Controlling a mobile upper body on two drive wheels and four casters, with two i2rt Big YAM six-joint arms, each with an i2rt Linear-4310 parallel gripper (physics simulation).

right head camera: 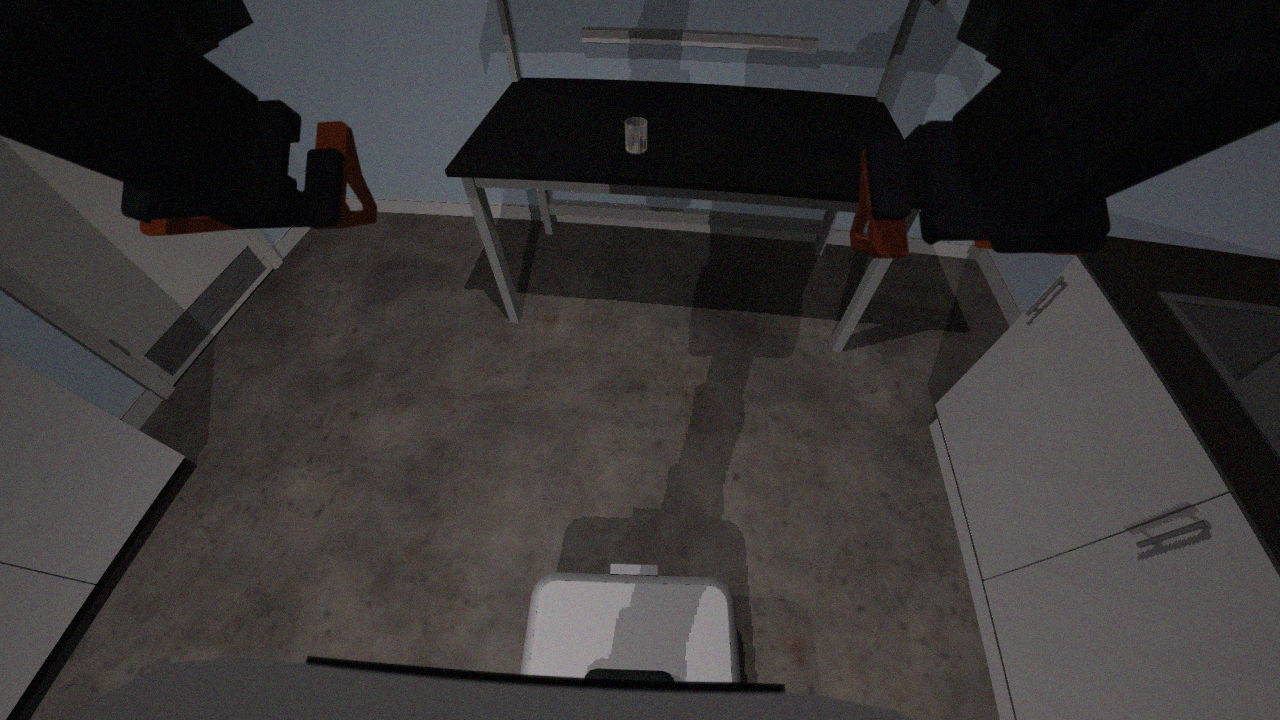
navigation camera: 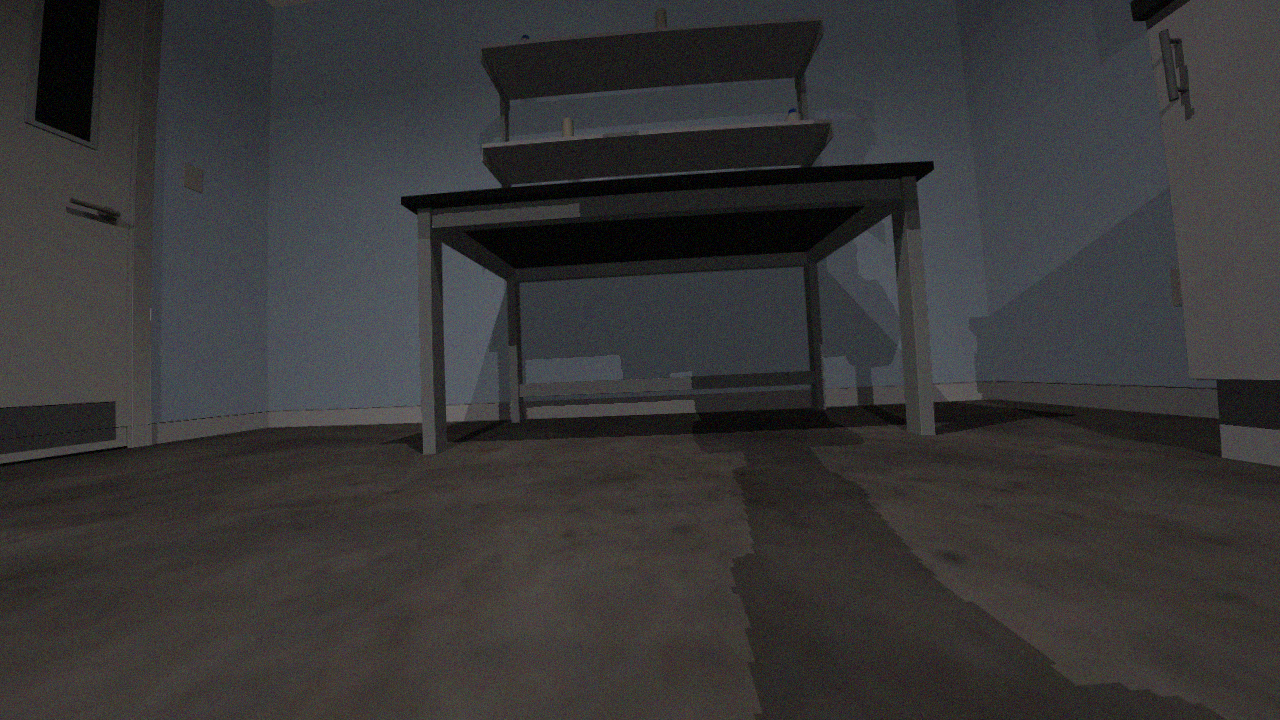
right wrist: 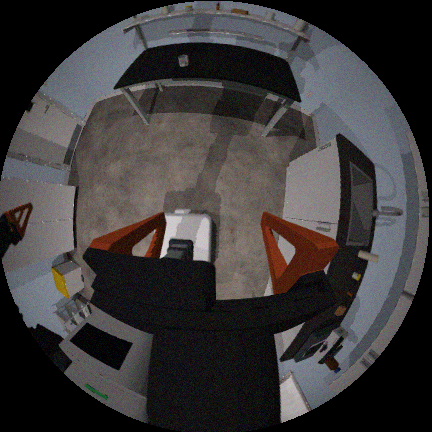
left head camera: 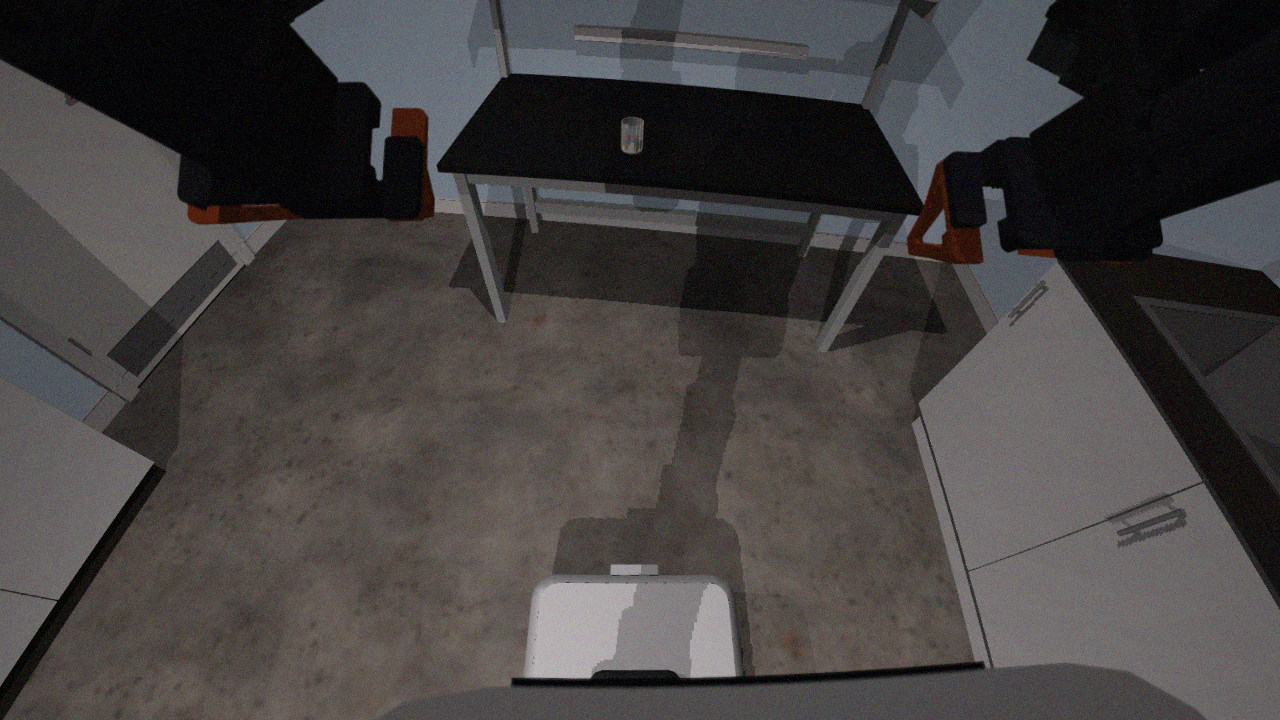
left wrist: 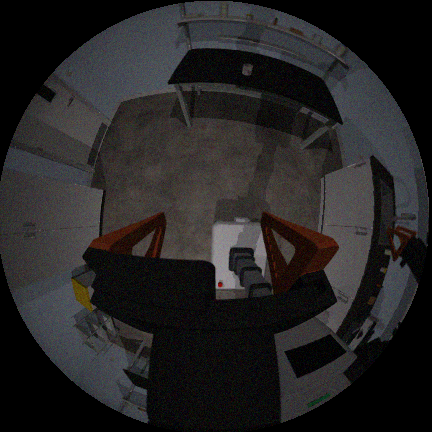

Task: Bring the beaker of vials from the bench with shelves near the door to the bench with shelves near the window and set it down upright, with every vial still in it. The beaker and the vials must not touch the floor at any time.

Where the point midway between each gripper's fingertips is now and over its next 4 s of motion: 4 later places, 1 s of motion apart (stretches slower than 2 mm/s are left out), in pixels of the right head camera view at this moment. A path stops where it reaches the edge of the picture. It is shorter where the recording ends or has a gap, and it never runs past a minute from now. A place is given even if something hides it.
My left gripper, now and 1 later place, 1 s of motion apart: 316,216; 423,86
My right gripper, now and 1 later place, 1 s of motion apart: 915,239; 832,98
